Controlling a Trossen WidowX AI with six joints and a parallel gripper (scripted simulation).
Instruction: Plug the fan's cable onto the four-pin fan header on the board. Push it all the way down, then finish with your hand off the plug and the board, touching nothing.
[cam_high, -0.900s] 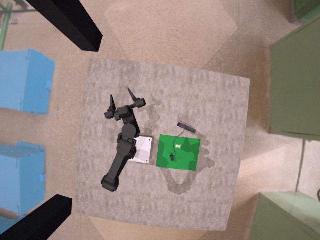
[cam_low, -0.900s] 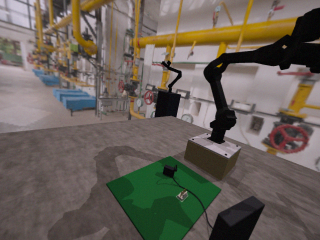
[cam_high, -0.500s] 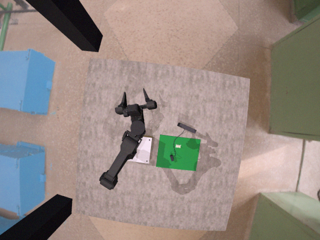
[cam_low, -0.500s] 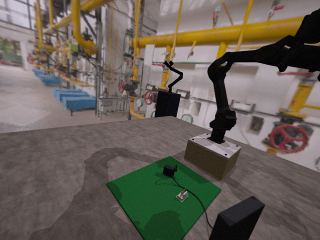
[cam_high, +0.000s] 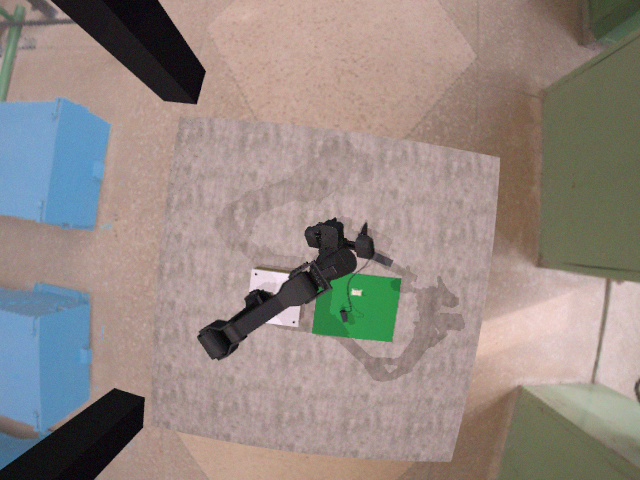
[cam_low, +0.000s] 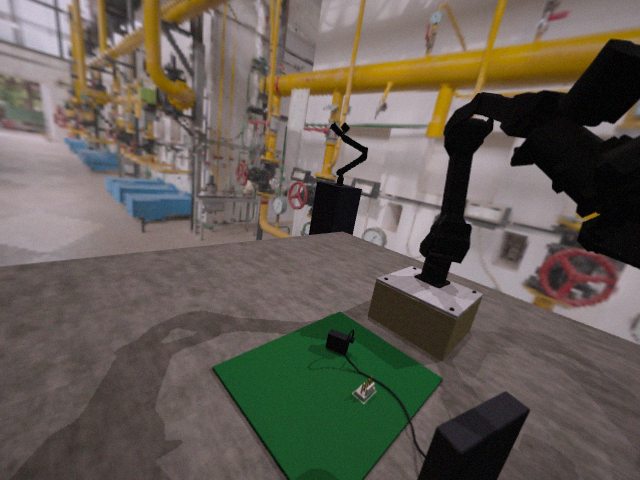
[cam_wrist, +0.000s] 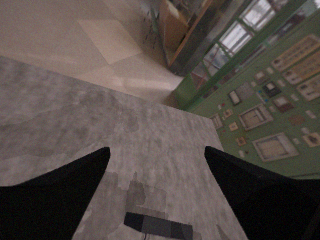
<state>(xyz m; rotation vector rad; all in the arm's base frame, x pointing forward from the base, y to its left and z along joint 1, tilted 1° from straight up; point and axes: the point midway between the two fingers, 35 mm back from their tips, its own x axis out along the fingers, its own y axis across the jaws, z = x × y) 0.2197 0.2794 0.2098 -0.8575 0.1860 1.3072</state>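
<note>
Right now the black fan plug is 330 mm to the right of my gripper tip, 270 mm below it and 60 mm ahead of it. Round my gripper tip: black fan (230 mm below, 120 mm ahead, 100 mm to the right); then green board (310 mm below, 280 mm to the right, 100 mm ahead); then four-pin header (290 mm below, 230 mm to the right, 90 mm ahead).
</note>
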